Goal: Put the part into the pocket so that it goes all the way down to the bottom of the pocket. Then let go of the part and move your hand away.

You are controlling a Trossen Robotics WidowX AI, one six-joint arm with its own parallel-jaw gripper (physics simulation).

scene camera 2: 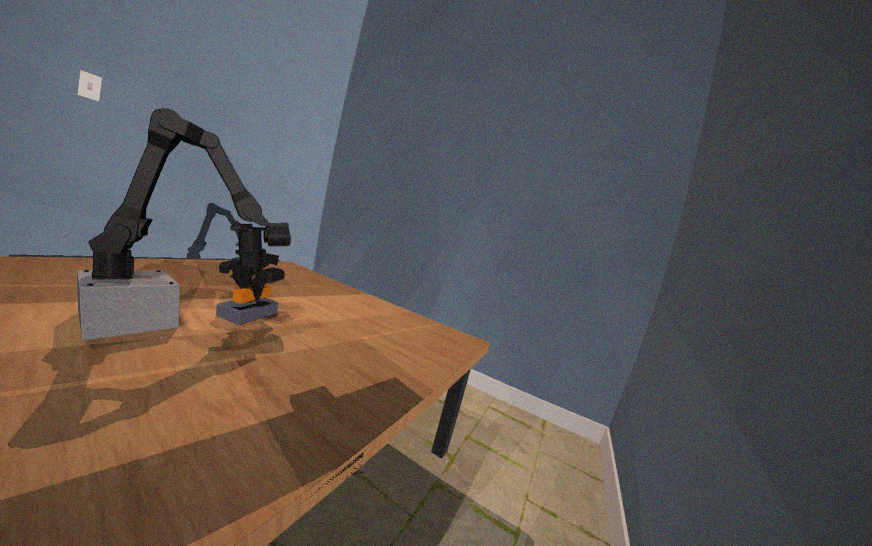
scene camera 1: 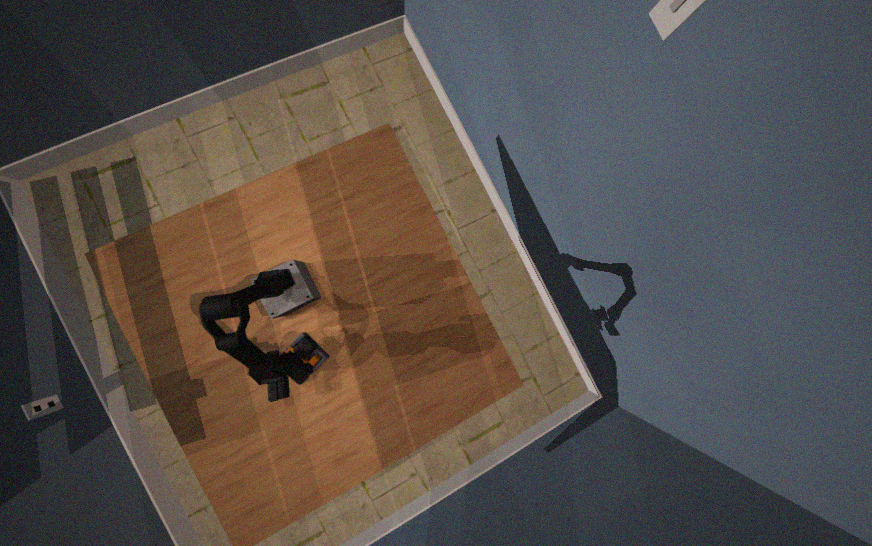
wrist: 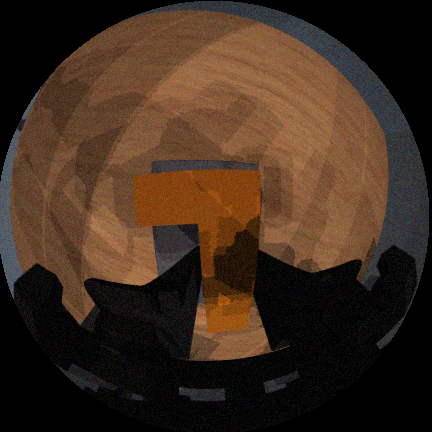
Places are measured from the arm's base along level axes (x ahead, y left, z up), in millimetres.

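Pixels of known places: gripper, fingertip midpoint: (scene camera 2: 253, 299) (scene camera 1: 302, 357) (wrist: 221, 249); arm's base, link origin: (scene camera 2: 111, 275) (scene camera 1: 283, 279).
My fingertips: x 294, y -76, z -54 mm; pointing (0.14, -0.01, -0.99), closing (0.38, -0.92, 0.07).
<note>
For each thing: its middle in the pictures, then the offset to it from my fingertips. Level surfaces: height alone.
- orange L-shaped piece, body centre: (wrist: 201, 265) (scene camera 2: 249, 291) (scene camera 1: 303, 355) 8 mm back, 14 mm left, 18 mm up
- blue-grey, body centre: (wrist: 203, 237) (scene camera 2: 248, 308) (scene camera 1: 307, 353) 5 mm back, 11 mm left, 33 mm down
- wooden table, surface height: 51 mm down
The part, an orange L-shaped piece (scene camera 1: 314, 360) (scene camera 2: 243, 295) (wrist: 167, 198), is held level above the pocket block. The pocket block, low and blue-grey (scene camera 1: 323, 358) (scene camera 2: 241, 315) (wrist: 167, 255), sits on the table. My gripper (scene camera 2: 258, 294) (wrist: 221, 249) is shut on the part's long leg, one black finger on each side. In the wrist view the part covers much of the block, its short arm sticks out past the block's left edge, and most of the pocket is hidden. In scene camera 2 the part shows over the block's rim; whether they touch cannot be told.
The arm's grey speckled base box (scene camera 1: 283, 307) (scene camera 2: 128, 309) stands on the wooden table (scene camera 1: 360, 212) (scene camera 2: 334, 334) near the block. The arm arches from it to the gripper. Shadows of the arm and other shapes fall on the table. In scene camera 2 the table's edge lies to the right.
</note>
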